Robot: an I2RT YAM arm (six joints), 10 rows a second.
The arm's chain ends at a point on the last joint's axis. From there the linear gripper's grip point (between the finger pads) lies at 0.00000 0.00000 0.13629 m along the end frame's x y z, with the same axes.
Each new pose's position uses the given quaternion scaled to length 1; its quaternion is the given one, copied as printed.
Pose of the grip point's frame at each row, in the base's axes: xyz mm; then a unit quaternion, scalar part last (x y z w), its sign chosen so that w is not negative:
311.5, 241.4, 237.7, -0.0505, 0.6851, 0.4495, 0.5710
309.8, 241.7, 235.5, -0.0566, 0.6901, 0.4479, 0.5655
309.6, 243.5, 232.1, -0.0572, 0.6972, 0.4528, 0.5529
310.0, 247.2, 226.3, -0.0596, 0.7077, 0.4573, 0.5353
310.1, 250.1, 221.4, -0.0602, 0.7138, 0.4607, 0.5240
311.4, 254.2, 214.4, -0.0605, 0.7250, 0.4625, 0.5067
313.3, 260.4, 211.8, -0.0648, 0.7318, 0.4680, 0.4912
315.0, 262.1, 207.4, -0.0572, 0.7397, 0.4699, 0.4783
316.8, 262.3, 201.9, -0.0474, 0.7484, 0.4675, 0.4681
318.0, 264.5, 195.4, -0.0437, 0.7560, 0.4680, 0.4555
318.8, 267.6, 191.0, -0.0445, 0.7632, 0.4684, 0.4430
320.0, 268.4, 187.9, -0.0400, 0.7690, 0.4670, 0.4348
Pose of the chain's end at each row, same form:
211.1, 149.6, 230.0, -0.0505, 0.6851, 0.4495, 0.5710
210.3, 148.7, 229.9, -0.0566, 0.6901, 0.4479, 0.5655
211.6, 148.8, 229.2, -0.0572, 0.6972, 0.4528, 0.5529
214.2, 150.3, 227.5, -0.0596, 0.7077, 0.4573, 0.5353
215.7, 151.9, 225.0, -0.0602, 0.7138, 0.4607, 0.5240
218.9, 154.4, 222.4, -0.0605, 0.7250, 0.4625, 0.5067
223.6, 158.4, 222.6, -0.0648, 0.7318, 0.4680, 0.4912
225.9, 159.9, 221.1, -0.0572, 0.7397, 0.4699, 0.4783
227.4, 160.9, 218.9, -0.0474, 0.7484, 0.4675, 0.4681
229.7, 162.6, 215.4, -0.0437, 0.7560, 0.4680, 0.4555
232.3, 164.8, 214.0, -0.0445, 0.7632, 0.4684, 0.4430
234.0, 165.8, 213.2, -0.0400, 0.7690, 0.4670, 0.4348

